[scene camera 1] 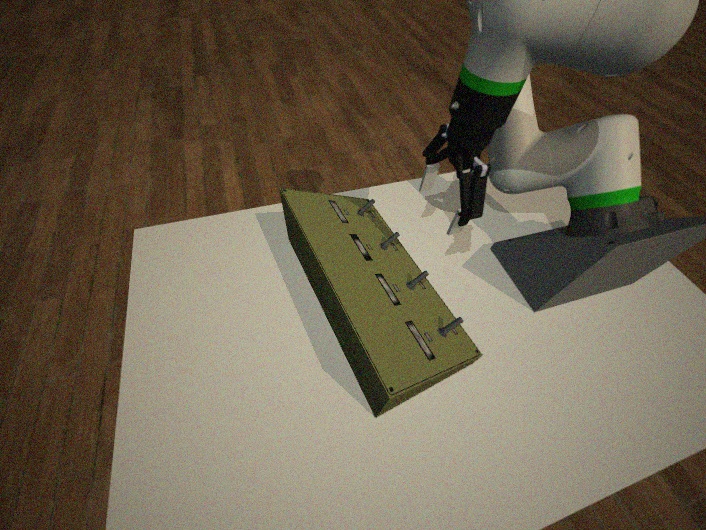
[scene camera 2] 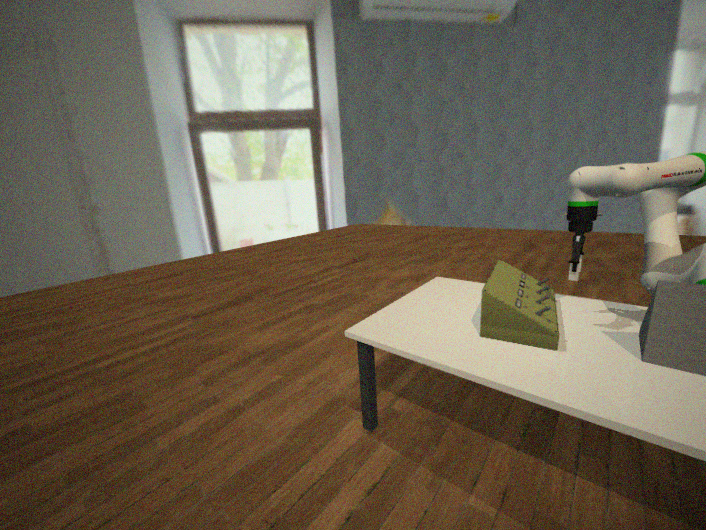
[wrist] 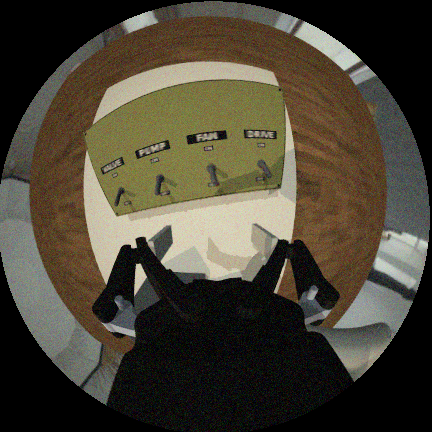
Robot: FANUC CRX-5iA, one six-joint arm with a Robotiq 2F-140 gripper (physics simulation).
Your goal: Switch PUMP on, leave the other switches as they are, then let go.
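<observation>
The olive sloped switch panel carries four grey toggle levers under the labels VALVE, PUMP, FAN and DRIVE. The PUMP lever is second from the left in the wrist view, and its free end leans to the lower, OFF side. The VALVE lever, FAN lever and DRIVE lever look tilted the same way. My gripper is open and empty, above the table on the panel's lever side, apart from every lever.
The panel stands on a white table. The arm's dark grey wedge base stands across from the panel's lever side. Beyond the table's edges is a wooden floor.
</observation>
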